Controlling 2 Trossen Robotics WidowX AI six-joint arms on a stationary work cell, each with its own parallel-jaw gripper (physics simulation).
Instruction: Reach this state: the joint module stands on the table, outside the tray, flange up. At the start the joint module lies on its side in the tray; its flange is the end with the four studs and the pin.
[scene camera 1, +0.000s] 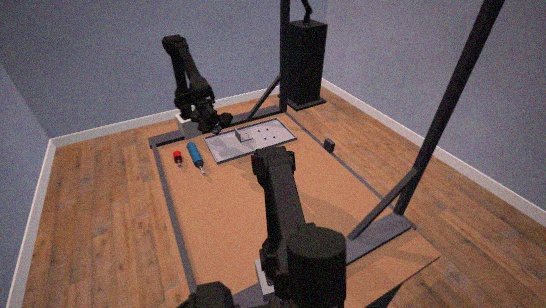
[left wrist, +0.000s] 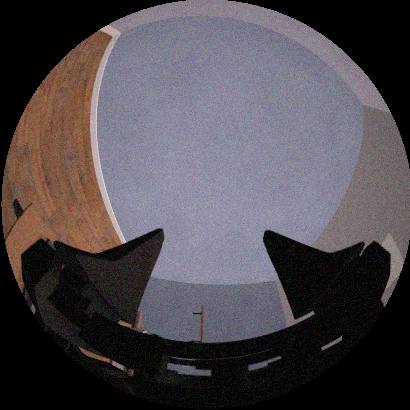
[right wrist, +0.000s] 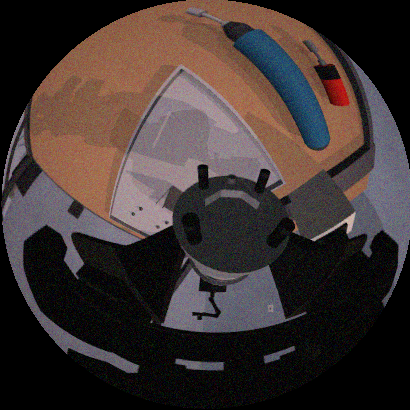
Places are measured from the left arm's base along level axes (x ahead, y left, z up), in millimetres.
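Pixels of known places: left gripper, fingertip midpoint: (left wrist: 214, 235); right gripper, fingertip midpoint: (scene camera 1: 218, 127) (right wrist: 224, 224); right arm's base, origin of the base link: (scene camera 1: 187, 115) (right wrist: 331, 236).
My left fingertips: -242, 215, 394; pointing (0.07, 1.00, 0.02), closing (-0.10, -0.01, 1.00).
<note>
Ahead of a thing's pixels: the offset from my left fingertips to its top centre, as dx, dy, dz. "pt": to the spot under its first point.
The joint module {+943, -138, -300} (right wrist: 232, 225) is between the fingers of my right gripper (scene camera 1: 221, 125) (right wrist: 224, 224), which is shut on it. In the right wrist view its dark round flange faces the camera, with four black studs and a small pin near the rim. Its body is mostly hidden behind the flange. The gripper is above the tray's left end {pt +823, -119, -443} (scene camera 1: 218, 161) (right wrist: 175, 132); the height of the module's lower end cannot be told. My left gripper (left wrist: 214, 235) is open and empty, facing the wall, far from the tray.
An upright bracket (scene camera 1: 243, 136) (right wrist: 172, 197) and several small dark pieces {+1025, -400, -449} (scene camera 1: 267, 130) are in the tray. A blue-handled driver {pt +877, -25, -417} (scene camera 1: 195, 153) (right wrist: 287, 87) and a short red driver {+885, +55, -424} (scene camera 1: 177, 156) (right wrist: 335, 90) lie left of the tray in scene camera 1. Frame posts (scene camera 1: 284, 55) rise at the table's edge.
</note>
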